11 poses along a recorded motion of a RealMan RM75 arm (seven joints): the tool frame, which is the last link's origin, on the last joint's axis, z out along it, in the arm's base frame.
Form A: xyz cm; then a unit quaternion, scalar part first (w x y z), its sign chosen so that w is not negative.
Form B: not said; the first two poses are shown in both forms.
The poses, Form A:
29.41 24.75 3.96 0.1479 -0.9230 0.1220 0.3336
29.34 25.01 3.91 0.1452 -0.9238 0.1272 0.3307
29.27 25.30 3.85 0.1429 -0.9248 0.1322 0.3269
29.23 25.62 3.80 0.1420 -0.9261 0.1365 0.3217
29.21 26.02 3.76 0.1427 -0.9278 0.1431 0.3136
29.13 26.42 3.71 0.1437 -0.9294 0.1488 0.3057
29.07 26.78 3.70 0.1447 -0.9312 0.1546 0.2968
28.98 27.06 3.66 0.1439 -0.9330 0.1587 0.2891
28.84 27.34 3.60 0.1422 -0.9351 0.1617 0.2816
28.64 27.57 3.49 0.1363 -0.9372 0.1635 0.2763
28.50 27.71 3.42 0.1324 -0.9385 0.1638 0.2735
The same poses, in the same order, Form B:
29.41 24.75 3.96 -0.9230 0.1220 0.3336 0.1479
29.34 25.01 3.91 -0.9238 0.1272 0.3307 0.1452
29.27 25.30 3.85 -0.9248 0.1322 0.3269 0.1429
29.23 25.62 3.80 -0.9261 0.1365 0.3217 0.1420
29.21 26.02 3.76 -0.9278 0.1431 0.3136 0.1427
29.13 26.42 3.71 -0.9294 0.1488 0.3057 0.1437
29.07 26.78 3.70 -0.9312 0.1546 0.2968 0.1447
28.98 27.06 3.66 -0.9330 0.1587 0.2891 0.1439
28.84 27.34 3.60 -0.9351 0.1617 0.2816 0.1422
28.64 27.57 3.49 -0.9372 0.1635 0.2763 0.1363
28.50 27.71 3.42 -0.9385 0.1638 0.2735 0.1324

